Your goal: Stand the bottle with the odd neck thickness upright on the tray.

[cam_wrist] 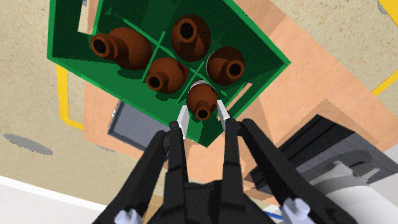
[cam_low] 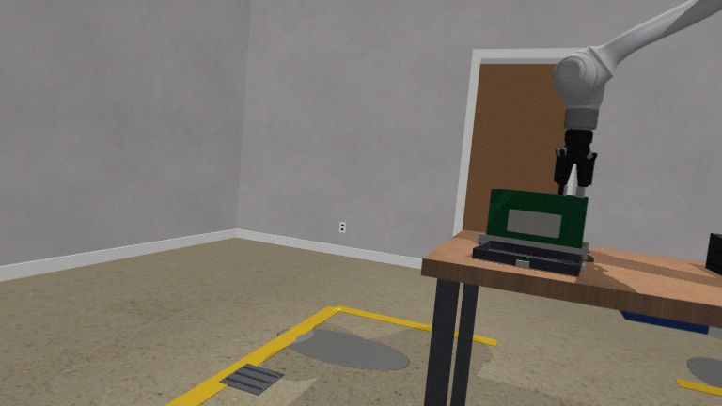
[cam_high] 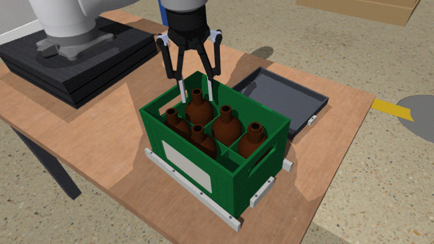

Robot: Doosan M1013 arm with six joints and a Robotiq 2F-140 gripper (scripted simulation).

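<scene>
Right now the crate is 8 cm ahead of my hand, 6 cm to the right of it and 9 cm below it. Round my hand: grey tray (11 cm ahead, 22 cm to the left, 16 cm below).
</scene>
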